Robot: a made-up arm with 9 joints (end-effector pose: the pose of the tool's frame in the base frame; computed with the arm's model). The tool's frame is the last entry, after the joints.
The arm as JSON. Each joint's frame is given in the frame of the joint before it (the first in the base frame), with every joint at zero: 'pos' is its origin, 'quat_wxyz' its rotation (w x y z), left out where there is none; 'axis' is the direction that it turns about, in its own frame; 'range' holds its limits. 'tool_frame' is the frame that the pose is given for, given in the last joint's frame.
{
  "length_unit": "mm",
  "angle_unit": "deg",
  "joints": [
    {
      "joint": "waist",
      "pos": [
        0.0,
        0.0,
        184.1
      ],
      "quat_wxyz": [
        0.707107,
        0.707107,
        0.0,
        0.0
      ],
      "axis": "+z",
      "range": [
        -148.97,
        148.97
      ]
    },
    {
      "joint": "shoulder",
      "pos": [
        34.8,
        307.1,
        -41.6
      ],
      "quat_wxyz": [
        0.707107,
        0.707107,
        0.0,
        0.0
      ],
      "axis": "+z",
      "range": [
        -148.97,
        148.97
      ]
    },
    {
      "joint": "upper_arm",
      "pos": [
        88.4,
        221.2,
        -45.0
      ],
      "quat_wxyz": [
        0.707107,
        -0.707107,
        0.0,
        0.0
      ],
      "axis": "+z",
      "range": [
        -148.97,
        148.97
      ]
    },
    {
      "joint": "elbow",
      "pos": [
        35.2,
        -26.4,
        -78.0
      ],
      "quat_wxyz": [
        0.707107,
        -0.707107,
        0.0,
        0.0
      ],
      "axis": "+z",
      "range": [
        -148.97,
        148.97
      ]
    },
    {
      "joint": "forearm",
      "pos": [
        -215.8,
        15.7,
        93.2
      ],
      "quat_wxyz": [
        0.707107,
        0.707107,
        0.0,
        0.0
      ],
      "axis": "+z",
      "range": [
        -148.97,
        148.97
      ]
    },
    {
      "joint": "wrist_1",
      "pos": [
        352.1,
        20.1,
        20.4
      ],
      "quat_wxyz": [
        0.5,
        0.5,
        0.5,
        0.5
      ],
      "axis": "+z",
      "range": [
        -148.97,
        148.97
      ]
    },
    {
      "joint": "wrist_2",
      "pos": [
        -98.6,
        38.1,
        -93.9
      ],
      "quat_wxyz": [
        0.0,
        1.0,
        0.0,
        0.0
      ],
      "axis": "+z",
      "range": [
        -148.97,
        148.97
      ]
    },
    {
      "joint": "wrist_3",
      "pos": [
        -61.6,
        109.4,
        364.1
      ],
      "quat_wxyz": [
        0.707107,
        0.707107,
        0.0,
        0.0
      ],
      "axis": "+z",
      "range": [
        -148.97,
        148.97
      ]
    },
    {
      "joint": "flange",
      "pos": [
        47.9,
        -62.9,
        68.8
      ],
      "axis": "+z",
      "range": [
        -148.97,
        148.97
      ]
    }
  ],
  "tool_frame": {
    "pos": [
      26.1,
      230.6,
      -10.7
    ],
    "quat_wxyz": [
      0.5,
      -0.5,
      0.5,
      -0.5
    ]
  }
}
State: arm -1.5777 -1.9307 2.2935 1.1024 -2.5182 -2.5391 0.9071 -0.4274 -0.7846
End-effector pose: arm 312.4 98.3 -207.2 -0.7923 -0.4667 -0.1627 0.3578
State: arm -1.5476 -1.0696 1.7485 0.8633 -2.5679 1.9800 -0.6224 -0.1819 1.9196
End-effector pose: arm 245.0 241.9 -20.5 -0.1173 0.1861 -0.6692 0.7098
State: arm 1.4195 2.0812 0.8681 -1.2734 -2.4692 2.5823 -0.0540 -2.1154 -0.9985
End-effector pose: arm -295.7 -252.5 153.8 0.4100 0.8430 -0.3375 0.0857
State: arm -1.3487 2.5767 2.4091 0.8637 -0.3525 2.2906 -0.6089 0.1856 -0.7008
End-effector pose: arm 4.0 329.1 616.3 0.0000 0.4659 -0.2497 0.8489
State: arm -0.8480 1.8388 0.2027 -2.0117 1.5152 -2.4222 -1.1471 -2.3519 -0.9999
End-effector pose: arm 502.1 24.9 376.0 -0.3289 0.8202 0.4451 0.1446
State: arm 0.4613 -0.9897 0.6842 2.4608 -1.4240 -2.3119 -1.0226 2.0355 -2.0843
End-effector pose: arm -185.5 -137.5 1049.9 0.7024 0.4622 -0.1017 0.5316
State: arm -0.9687 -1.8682 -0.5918 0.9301 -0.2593 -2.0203 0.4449 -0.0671 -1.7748
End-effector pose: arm 487.3 128.1 135.6 -0.4257 -0.3203 0.4278 0.7302
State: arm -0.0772 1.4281 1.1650 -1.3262 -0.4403 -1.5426 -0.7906 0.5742 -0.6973
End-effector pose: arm 332.1 270.6 524.7 0.0608 -0.1380 -0.9324 0.3286
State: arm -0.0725 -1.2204 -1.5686 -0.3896 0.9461 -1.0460 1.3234 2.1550 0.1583
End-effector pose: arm 428.0 123.4 905.8 0.0268 0.1747 -0.9172 0.3571
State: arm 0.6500 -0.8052 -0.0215 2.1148 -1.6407 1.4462 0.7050 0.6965 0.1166
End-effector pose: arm -47.6 -238.8 1015.4 -0.5969 0.0262 0.6556 0.4618
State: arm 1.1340 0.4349 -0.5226 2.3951 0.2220 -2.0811 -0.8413 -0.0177 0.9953
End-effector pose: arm 62.3 -397.9 602.4 0.0823 0.7831 -0.6100 0.0887
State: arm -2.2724 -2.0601 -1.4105 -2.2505 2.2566 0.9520 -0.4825 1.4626 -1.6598
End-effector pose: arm 91.2 5.8 -187.1 0.6581 0.0761 0.6472 0.3771
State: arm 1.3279 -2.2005 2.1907 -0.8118 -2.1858 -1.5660 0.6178 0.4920 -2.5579
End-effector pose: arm -197.0 73.1 93.5 -0.6583 -0.5580 -0.2051 0.4617
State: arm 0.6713 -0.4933 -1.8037 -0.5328 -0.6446 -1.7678 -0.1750 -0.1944 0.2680
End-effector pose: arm -86.4 212.3 962.1 -0.6456 0.6385 0.3352 0.2512
